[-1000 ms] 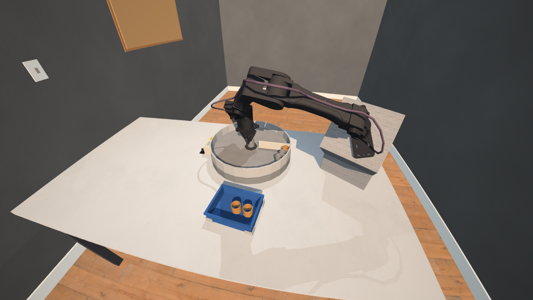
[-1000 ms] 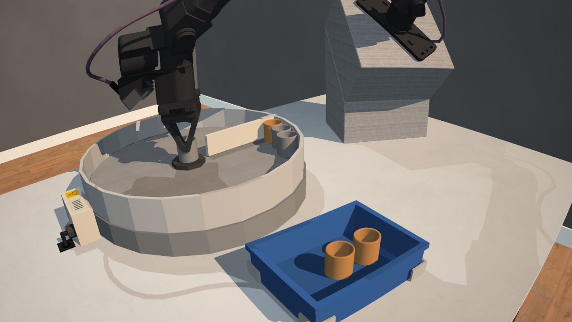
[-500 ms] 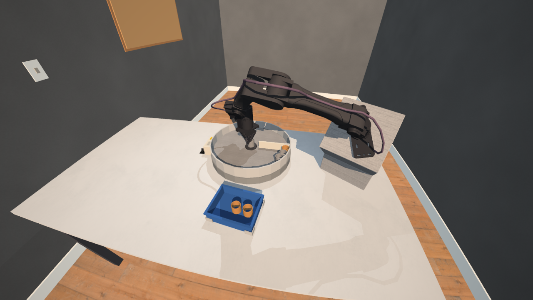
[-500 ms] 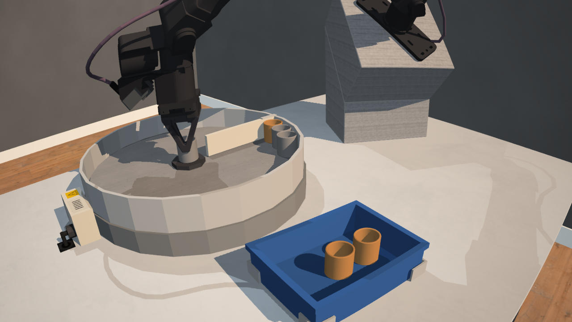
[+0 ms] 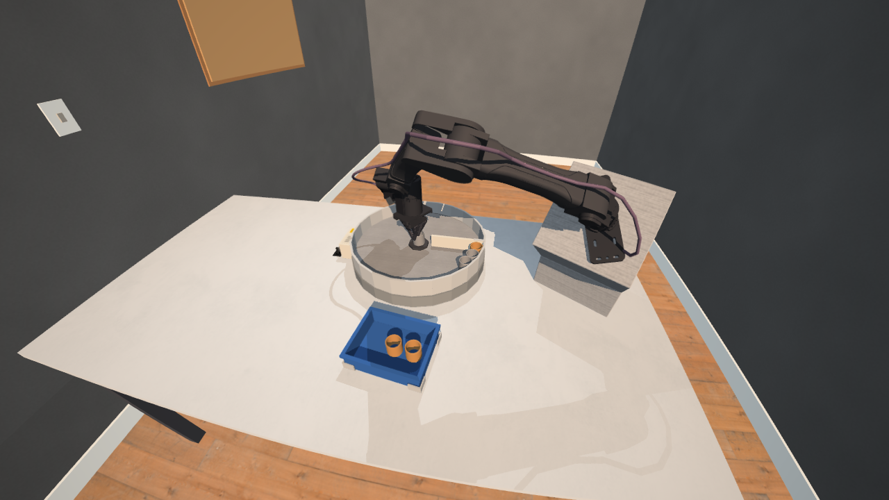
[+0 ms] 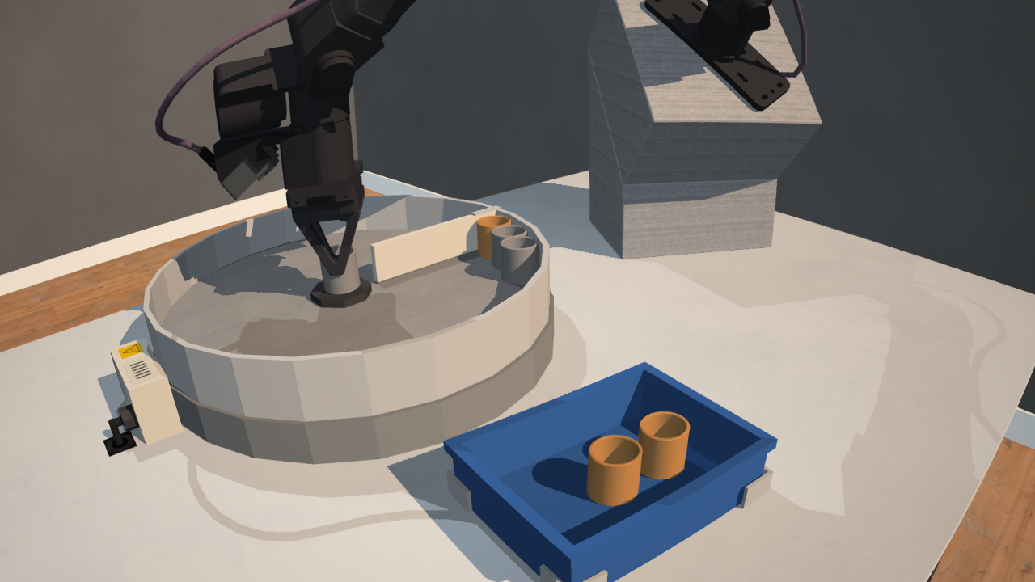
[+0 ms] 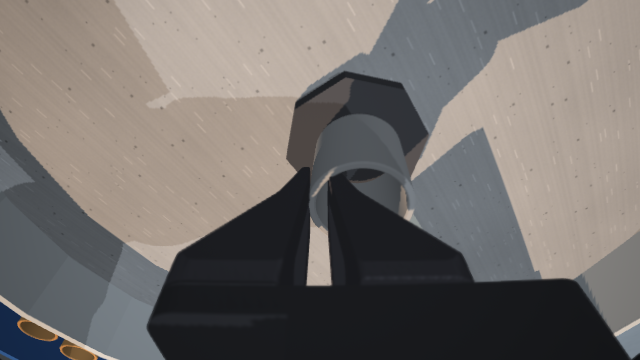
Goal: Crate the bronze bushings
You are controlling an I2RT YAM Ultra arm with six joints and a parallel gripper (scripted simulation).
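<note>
Right now the round turntable is 1 cm behind my hand, 2 cm to the right of it and 4 cm below it. Round my hand: blue crate 7 cm behind, 33 cm to the left, 7 cm below.
</note>
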